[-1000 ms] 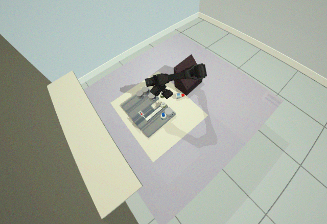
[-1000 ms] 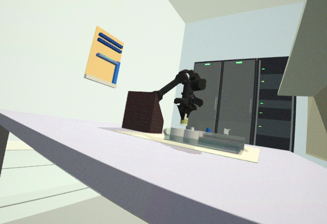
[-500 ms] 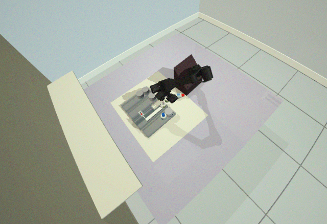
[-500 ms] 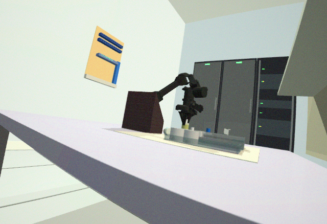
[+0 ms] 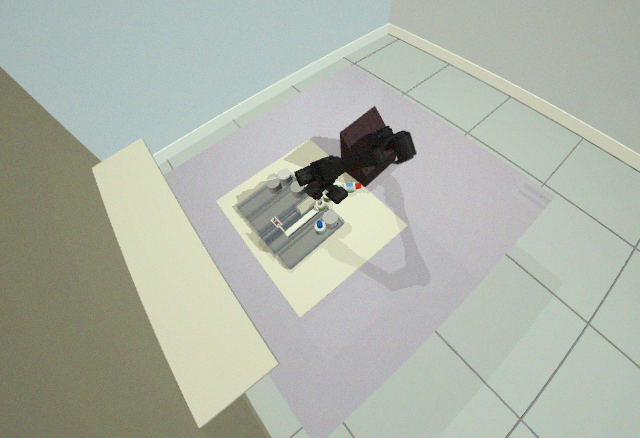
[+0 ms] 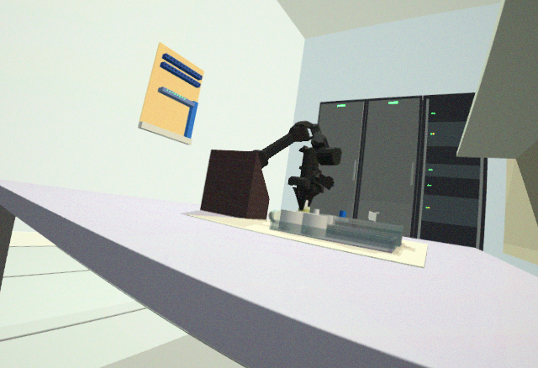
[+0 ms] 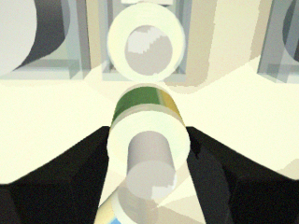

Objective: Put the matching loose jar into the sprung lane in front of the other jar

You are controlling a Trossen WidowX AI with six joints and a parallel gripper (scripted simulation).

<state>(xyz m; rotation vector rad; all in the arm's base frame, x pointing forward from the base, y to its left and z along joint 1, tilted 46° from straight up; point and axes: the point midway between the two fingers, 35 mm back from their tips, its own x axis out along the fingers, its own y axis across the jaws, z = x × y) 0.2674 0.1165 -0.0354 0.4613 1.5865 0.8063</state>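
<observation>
Right now the sprung lane is 19 cm ahead of my gripper tip and 4 cm below it.
</observation>
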